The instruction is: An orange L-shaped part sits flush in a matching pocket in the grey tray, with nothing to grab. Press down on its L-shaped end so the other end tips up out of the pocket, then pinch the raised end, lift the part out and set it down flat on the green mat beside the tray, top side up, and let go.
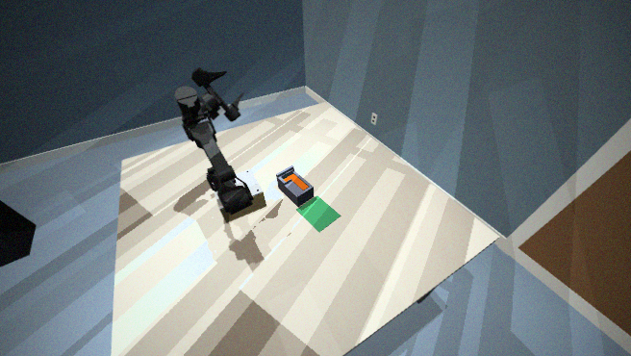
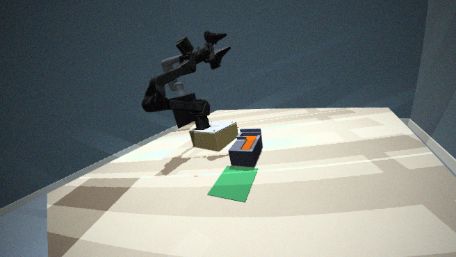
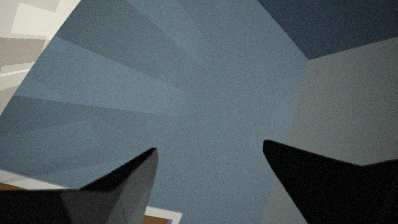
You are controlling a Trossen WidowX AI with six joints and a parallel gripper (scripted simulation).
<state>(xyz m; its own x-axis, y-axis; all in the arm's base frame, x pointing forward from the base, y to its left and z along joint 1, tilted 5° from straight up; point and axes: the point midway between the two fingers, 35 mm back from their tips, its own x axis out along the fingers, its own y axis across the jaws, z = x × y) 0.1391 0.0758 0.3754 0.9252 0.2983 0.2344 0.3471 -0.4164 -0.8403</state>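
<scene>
My gripper tip is now 420 mm above the orange L-shaped part, 170 mm to the left of it and 100 mm short of it. From my gripper tip the other things lie so: green mat: 480 mm below, 340 mm to the right, 120 mm ahead.
</scene>
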